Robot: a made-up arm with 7 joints. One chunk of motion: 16 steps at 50 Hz.
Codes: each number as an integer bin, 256 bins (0 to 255) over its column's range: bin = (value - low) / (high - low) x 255, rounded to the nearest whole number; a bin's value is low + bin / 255 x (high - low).
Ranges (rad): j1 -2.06..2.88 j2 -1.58..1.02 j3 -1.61..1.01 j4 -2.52..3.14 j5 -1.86..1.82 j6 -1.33..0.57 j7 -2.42..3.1
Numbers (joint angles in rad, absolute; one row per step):
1: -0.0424 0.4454 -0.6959 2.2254 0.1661 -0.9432 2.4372
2: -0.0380 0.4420 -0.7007 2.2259 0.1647 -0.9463 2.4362
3: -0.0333 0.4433 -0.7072 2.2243 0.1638 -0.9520 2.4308
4: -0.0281 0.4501 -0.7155 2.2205 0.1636 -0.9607 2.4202
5: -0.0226 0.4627 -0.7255 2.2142 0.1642 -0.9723 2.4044
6: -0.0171 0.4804 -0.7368 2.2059 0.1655 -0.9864 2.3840
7: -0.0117 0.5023 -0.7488 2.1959 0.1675 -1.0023 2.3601
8: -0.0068 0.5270 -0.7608 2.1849 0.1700 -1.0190 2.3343
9: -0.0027 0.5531 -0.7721 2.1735 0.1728 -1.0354 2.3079
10: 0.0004 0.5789 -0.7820 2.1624 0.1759 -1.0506 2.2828
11: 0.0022 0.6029 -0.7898 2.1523 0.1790 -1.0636 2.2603
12: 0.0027 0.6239 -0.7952 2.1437 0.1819 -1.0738 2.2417
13: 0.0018 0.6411 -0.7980 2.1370 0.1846 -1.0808 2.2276
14: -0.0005 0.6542 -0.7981 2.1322 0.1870 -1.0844 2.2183
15: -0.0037 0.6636 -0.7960 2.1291 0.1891 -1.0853 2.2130
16: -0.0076 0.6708 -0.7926 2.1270 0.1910 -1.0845 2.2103
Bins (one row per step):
1: 104 199 89 214 140 52 224
2: 104 198 89 214 140 51 224
3: 105 198 88 214 140 51 224
4: 105 199 87 214 140 50 224
5: 105 200 86 213 140 48 223
6: 105 202 85 213 140 46 222
7: 106 204 84 212 140 44 221
8: 106 207 83 212 141 42 220
9: 106 209 82 211 141 40 218
10: 106 212 81 211 141 37 217
11: 106 214 80 211 141 36 216
12: 106 216 79 210 141 34 215
13: 106 218 79 210 142 33 215
14: 106 219 79 210 142 33 214
15: 106 220 79 209 142 33 214
16: 106 221 80 209 142 33 214

